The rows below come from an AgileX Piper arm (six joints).
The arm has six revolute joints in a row. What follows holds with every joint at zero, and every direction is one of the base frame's.
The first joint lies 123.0 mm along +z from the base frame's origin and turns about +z.
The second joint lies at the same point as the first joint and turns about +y.
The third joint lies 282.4 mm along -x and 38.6 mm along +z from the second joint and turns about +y.
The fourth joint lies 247.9 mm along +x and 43.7 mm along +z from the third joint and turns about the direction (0.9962, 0, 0.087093).
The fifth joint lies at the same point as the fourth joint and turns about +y.
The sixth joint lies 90.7 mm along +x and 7.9 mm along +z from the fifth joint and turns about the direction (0.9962, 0, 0.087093).
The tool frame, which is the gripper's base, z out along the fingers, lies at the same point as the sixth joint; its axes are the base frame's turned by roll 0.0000, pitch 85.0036 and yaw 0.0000 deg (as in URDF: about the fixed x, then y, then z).
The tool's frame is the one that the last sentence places.
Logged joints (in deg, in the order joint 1, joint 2, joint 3, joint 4, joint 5, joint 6), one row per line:
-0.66 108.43 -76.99 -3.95 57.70 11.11
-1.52 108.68 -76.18 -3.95 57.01 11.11
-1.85 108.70 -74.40 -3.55 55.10 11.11
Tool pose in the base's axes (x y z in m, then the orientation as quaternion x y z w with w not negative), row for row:
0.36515 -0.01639 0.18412 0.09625 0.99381 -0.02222 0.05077
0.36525 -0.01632 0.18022 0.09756 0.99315 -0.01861 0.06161
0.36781 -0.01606 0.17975 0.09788 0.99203 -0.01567 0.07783
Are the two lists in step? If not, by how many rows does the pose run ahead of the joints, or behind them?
The pose runs 2 rows ahead of the joints: the pose in row i belongs to the joints in row i + 2.
